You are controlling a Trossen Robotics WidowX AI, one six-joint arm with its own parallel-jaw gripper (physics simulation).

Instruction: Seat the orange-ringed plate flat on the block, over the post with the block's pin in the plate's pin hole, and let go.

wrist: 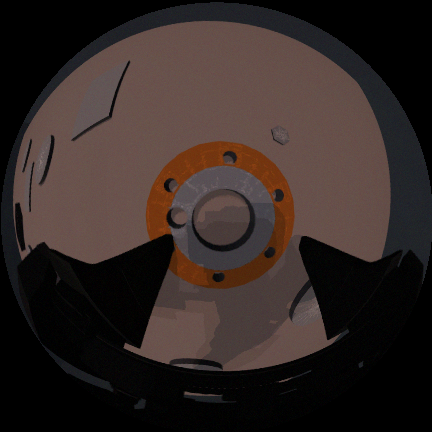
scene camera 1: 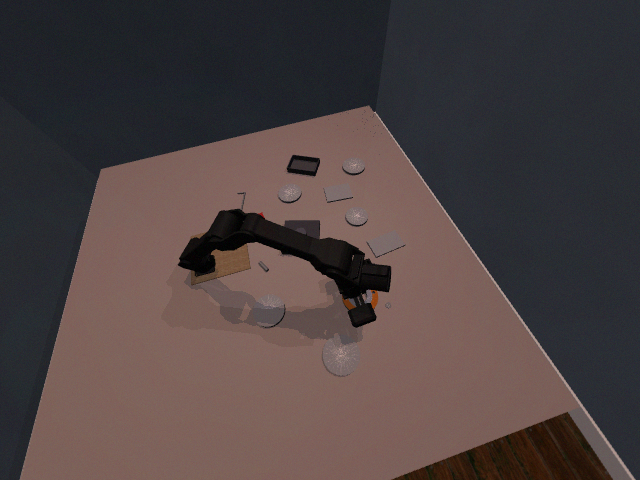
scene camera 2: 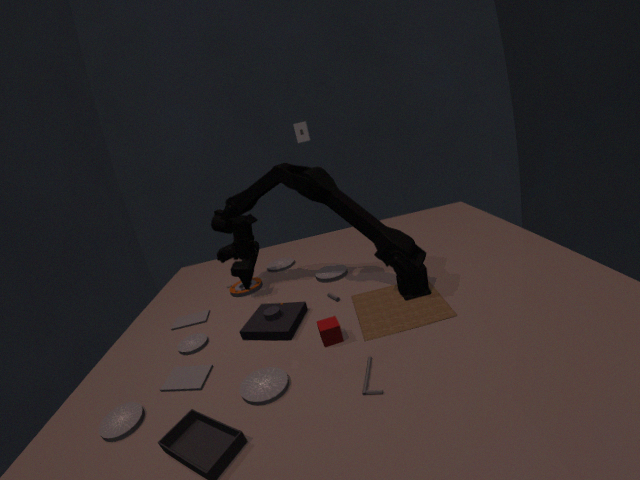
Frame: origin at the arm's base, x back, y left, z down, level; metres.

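Seen in the pictures: gripper, between the fingertips: [wrist: 239, 242] [scene camera 1: 357, 299] [scene camera 2: 249, 281]; arm's base, origin of its link: [scene camera 1: 205, 265] [scene camera 2: 414, 291].
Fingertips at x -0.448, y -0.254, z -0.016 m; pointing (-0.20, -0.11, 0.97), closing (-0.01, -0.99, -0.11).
Pixels of each thing's top centre, then the offset from my fingertips to it. "pt": a spot on its surface instead.
- orange-ringed plate, centre of its top: [wrist: 223, 221] [scene camera 1: 360, 295] [scene camera 2: 245, 285] dx -0.013, dy +0.010, dz +0.005 m
- dark block, centre of its top: [scene camera 2: 271, 310] [scene camera 1: 300, 232] dx +0.110, dy +0.261, dz -0.022 m
- round post, a spot on its surface: [scene camera 2: 272, 312] pt dx +0.114, dy +0.271, dz -0.022 m
- small orange pin, a spot on its surface: [scene camera 2: 281, 303] pt dx +0.126, dy +0.208, dz -0.008 m
- red cube, centre of its top: [scene camera 2: 327, 323] dx +0.239, dy +0.364, dz -0.022 m
- grey cylinder, centre of its top: [scene camera 2: 332, 295] [scene camera 1: 263, 265] dx +0.254, dy +0.192, dz +0.008 m
- small nut, centre of its top: [wrist: 280, 134] [scene camera 1: 388, 305] dx -0.084, dy -0.037, dz +0.017 m
The orange-ringed plate [scene camera 1: 374, 299] [scene camera 2: 235, 290] [wrist: 197, 156] lies flat on the table. In the wrist view its pin hole [wrist: 177, 217] is left of its centre hole. My gripper [scene camera 2: 247, 285] [wrist: 239, 242] is open and empty, pointing down low at the plate; in the wrist view its fingertips stand at the lower left and lower right of the ring. Whether they touch it I cannot tell. The dark block [scene camera 1: 312, 225] [scene camera 2: 258, 326] bears a round post [scene camera 2: 272, 312] and a small orange pin [scene camera 2: 281, 303]. In scene camera 1 the arm hides part of the block and plate.
A red cube [scene camera 2: 330, 331] and a grey cylinder [scene camera 1: 263, 266] [scene camera 2: 333, 297] are near the block. Pale discs [scene camera 1: 341, 356] [scene camera 2: 330, 273] lie near the plate, and a small nut [scene camera 1: 388, 305] [wrist: 280, 135] beside it. Flat grey tiles [scene camera 1: 386, 243] [scene camera 2: 191, 319] lie farther off.
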